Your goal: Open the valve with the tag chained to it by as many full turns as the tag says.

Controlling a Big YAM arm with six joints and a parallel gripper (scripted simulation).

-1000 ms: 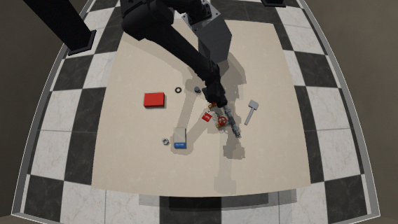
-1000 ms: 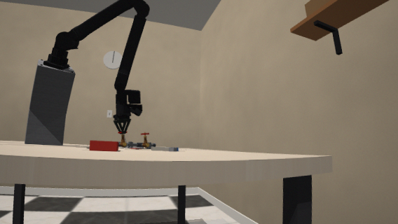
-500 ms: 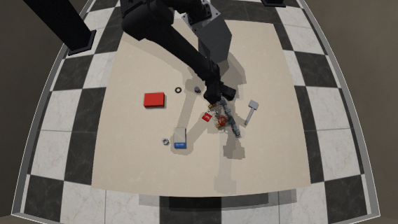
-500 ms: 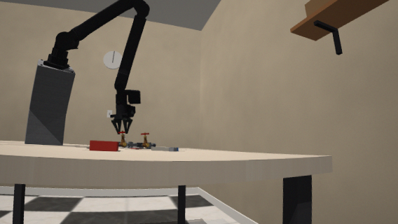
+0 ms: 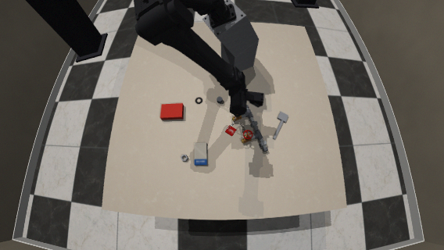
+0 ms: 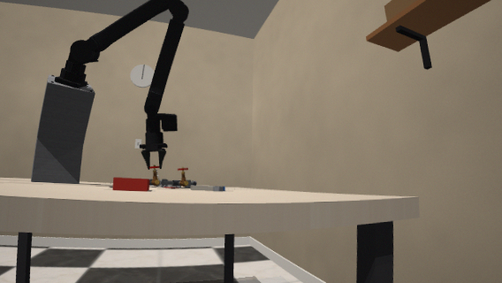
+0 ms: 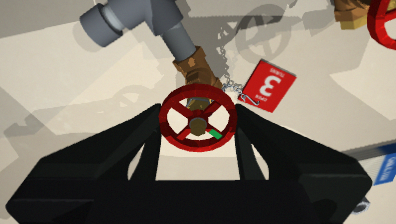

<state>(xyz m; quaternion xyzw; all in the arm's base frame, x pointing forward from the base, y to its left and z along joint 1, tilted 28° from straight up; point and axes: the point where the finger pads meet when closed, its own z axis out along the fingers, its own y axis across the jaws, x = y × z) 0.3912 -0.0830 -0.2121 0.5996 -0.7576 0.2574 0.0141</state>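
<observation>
The red tag lies 8 cm below my hand, 6 cm ahead of it and 5 cm to the right of it. The rest, counted from my hand: blue box (21 cm to the right, 16 cm ahead, 7 cm below); then red block (34 cm to the right, 8 cm behind, 7 cm below); then grey hammer-like tool (23 cm to the left, 8 cm below, 6 cm ahead).
</observation>
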